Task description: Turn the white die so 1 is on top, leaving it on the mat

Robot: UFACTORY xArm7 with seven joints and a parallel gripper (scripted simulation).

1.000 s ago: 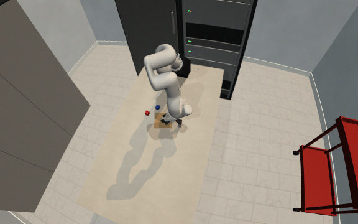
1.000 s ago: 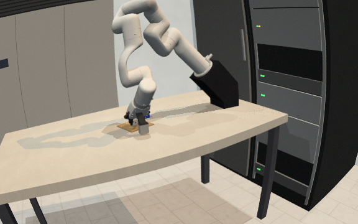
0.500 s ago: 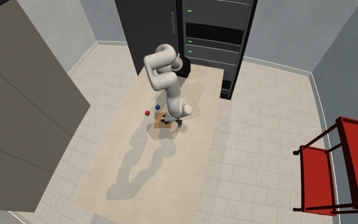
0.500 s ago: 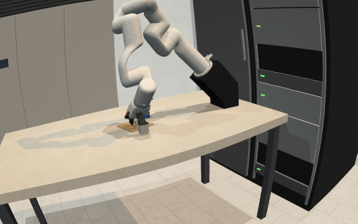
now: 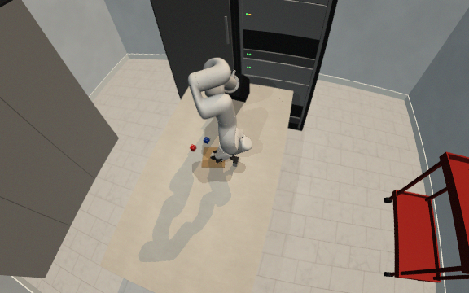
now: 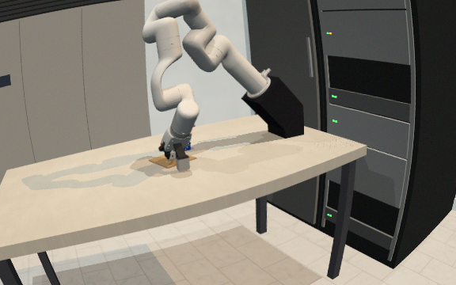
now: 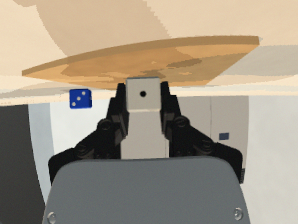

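Right now the brown mat is 1 cm to the right of my hand and 3 cm below it. The rest, counted from my hand: red die (16 cm to the right, 2 cm below); blue die (8 cm behind, 11 cm to the right, 2 cm below); white die (1 cm to the right, 1 cm below).
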